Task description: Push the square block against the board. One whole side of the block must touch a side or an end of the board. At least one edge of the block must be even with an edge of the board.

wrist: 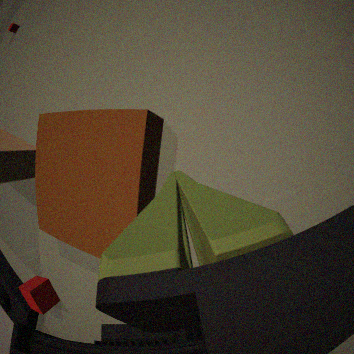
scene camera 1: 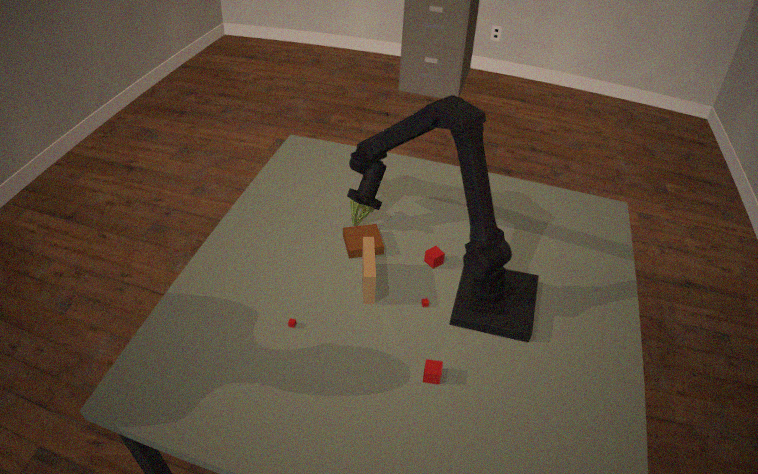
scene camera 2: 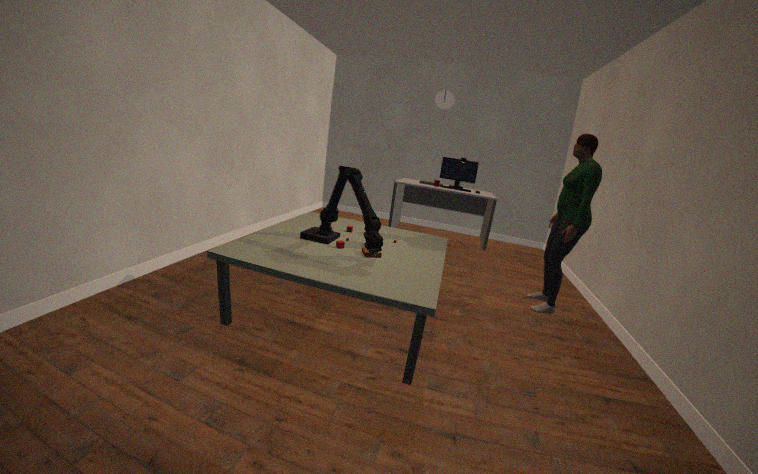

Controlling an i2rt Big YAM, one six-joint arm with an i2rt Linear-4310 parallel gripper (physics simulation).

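Pixels of known places: gripper, between the fingertips: (wrist: pixel 176 179) (scene camera 1: pixel 354 225) (scene camera 2: pixel 376 256); arm's base, origin of its link: (scene camera 1: pixel 487 296) (scene camera 2: pixel 324 233).
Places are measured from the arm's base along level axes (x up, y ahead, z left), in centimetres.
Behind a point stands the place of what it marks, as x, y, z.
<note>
The square block (scene camera 1: pixel 359 234) @[-0.5, 39.1, -16.5] (scene camera 2: pixel 372 254) (wrist: pixel 90 170) @[-0.5, 39.5, -16.7], orange-brown, lies flat on the table. The board (scene camera 1: pixel 368 258) @[6.8, 32.7, 0.5] (wrist: pixel 16 166) @[-0.2, 34.5, -8.0], light wood, stands on its long narrow edge on the nearer side of the block in scene camera 1. In the wrist view the board's end meets or nearly meets the middle part of the block's left side; contact is not certain. My gripper (scene camera 1: pixel 356 223) @[-1.8, 41.9, -21.6] (wrist: pixel 176 179) @[-1.8, 41.9, -21.6] is shut and empty. Its green fingertips are close to the block's far side, opposite the board; whether they touch it is unclear. The board does not show clearly in scene camera 2.
A large red cube (scene camera 1: pixel 434 257) @[0.4, 15.9, -11.2] (wrist: pixel 40 295) @[-1.0, 17.9, -14.4] lies right of the block, towards the arm's base (scene camera 1: pixel 494 304) @[1.6, -2.0, 4.0]. A small red cube (scene camera 1: pixel 425 302) @[-2.1, 16.0, 4.2] lies right of the board, another small one (scene camera 1: pixel 291 323) @[-2.1, 48.3, 19.8] left of it, and a large one (scene camera 1: pixel 432 371) @[0.4, 11.1, 27.7] nearer the front.
</note>
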